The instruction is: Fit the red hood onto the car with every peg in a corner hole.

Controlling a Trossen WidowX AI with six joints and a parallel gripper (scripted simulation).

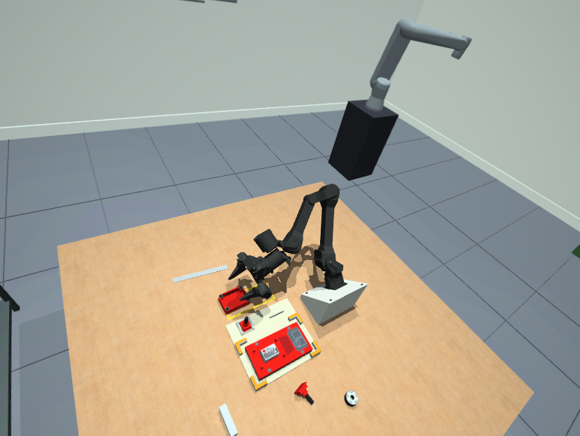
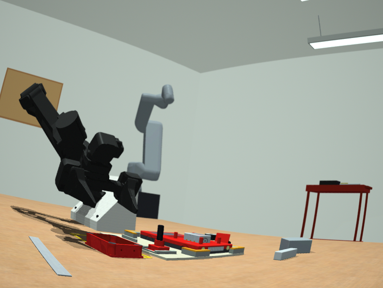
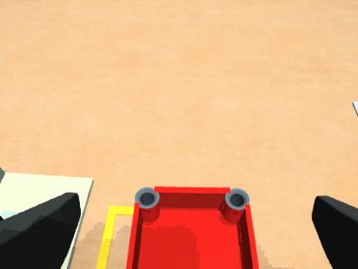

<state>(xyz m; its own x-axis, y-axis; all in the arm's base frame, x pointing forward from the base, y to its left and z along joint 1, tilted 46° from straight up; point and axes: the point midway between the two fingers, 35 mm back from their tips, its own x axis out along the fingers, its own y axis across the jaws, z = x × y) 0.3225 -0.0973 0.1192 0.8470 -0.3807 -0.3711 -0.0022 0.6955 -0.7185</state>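
The red hood is 70 mm below my gripper tip. Round my gripper tip: grey strip: 60 mm ahead, 170 mm to the right, 80 mm below; then grey engine block: 20 mm behind, 240 mm to the left, 60 mm below; then wheel: 180 mm behind, 470 mm to the left, 70 mm below.
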